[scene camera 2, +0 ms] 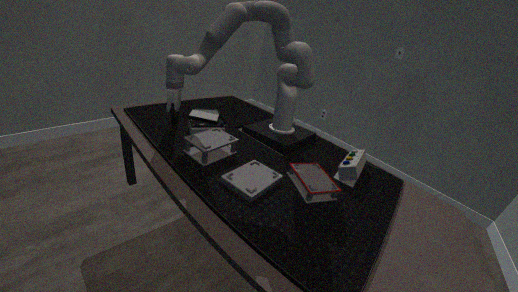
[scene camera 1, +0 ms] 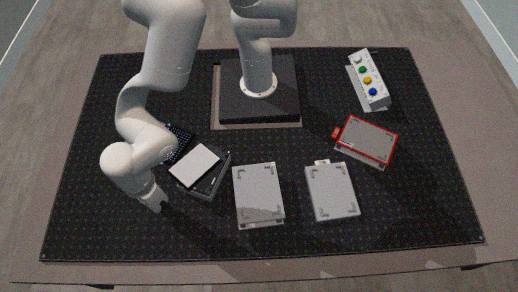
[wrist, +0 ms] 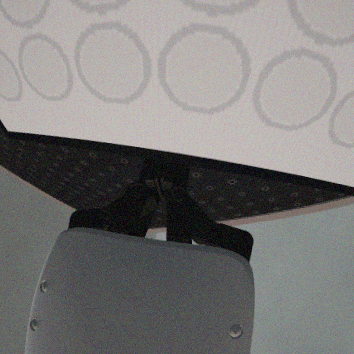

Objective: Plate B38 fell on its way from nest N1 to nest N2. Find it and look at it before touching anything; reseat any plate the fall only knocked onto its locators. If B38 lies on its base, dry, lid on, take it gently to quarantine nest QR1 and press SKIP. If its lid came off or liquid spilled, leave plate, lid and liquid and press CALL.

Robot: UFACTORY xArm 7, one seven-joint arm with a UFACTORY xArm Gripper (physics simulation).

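Seen in the pictures: gripper, between the fingertips: [scene camera 2: 174, 124] [scene camera 1: 159, 204]; arm's base, origin of its link: [scene camera 2: 281, 129] [scene camera 1: 258, 84].
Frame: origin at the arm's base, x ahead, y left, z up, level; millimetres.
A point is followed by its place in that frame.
Note:
A white-topped plate with a dark rim [scene camera 1: 195, 165] @(x 318, y -195, z 44 mm) [scene camera 2: 204, 115] @(x 316, y -194, z 44 mm) lies tilted on a dark nest [scene camera 1: 202, 190] @(x 387, y -177, z 34 mm). In the wrist view the white surface [wrist: 210, 132] shows rows of grey rings close up. No plate label is legible, and I cannot tell whether liquid is present. My gripper [scene camera 1: 161, 206] @(x 395, y -308, z -25 mm) [scene camera 2: 173, 111] [wrist: 171, 147] @(x 395, y -308, z -25 mm) is shut and empty, in the air on the front-left side of that plate. The red-rimmed nest with a red tag, QR1, [scene camera 1: 370, 140] @(x 254, y 317, z 10 mm) [scene camera 2: 315, 179] @(x 260, y 322, z 10 mm) holds no plate. The button box [scene camera 1: 381, 100] @(x 120, y 386, z 30 mm) [scene camera 2: 347, 172] @(x 120, y 387, z 18 mm) has white, green, yellow and blue buttons.
A black gridded piece [scene camera 1: 184, 136] @(x 182, y -244, z -16 mm) with blue spots lies behind the dark nest, partly hidden by my arm. A raised grey nest [scene camera 1: 257, 192] @(x 400, y -34, z 27 mm) [scene camera 2: 212, 138] @(x 395, y -32, z 27 mm) and a lower grey nest [scene camera 1: 332, 192] @(x 402, y 174, z -8 mm) [scene camera 2: 251, 177] @(x 405, y 176, z -9 mm) stand along the front. My base [scene camera 1: 257, 112] @(x 116, y -13, z -5 mm) stands at the back.

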